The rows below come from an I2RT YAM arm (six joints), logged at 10 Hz.
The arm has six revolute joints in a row. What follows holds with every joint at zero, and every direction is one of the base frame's.
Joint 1 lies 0.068 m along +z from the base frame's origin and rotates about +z.
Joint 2 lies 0.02 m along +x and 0.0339 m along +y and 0.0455 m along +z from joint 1 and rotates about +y.
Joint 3 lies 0.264 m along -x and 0.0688 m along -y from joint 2 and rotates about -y.
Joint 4 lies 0.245 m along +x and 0.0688 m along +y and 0.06 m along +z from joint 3 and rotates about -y.
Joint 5 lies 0.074 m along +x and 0.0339 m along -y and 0.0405 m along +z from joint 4 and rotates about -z.
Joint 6 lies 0.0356 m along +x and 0.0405 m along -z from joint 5 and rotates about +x.
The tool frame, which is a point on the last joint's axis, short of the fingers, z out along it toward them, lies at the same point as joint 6; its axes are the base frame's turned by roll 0, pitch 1.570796 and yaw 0 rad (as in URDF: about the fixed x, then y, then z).
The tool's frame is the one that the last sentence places.
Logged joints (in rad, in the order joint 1, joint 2, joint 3, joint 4, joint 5, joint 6), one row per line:
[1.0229 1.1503 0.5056 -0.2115 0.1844 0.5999]
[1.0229 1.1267 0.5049 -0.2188 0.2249 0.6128]
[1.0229 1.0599 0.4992 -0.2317 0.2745 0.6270]
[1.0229 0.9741 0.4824 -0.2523 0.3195 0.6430]
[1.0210 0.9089 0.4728 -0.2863 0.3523 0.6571]
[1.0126 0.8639 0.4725 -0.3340 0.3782 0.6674]
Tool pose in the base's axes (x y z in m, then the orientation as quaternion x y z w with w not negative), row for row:
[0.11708 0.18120 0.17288 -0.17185 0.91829 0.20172 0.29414]
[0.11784 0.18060 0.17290 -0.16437 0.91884 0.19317 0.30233]
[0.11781 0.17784 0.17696 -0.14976 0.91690 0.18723 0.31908]
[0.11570 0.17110 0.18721 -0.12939 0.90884 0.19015 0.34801]
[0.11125 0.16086 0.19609 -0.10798 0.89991 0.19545 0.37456]
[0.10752 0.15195 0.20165 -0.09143 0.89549 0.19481 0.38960]
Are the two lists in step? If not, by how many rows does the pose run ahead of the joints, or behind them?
The pose runs 1 row behind the joints: the pose in row i belongs to the joints in row i - 1.
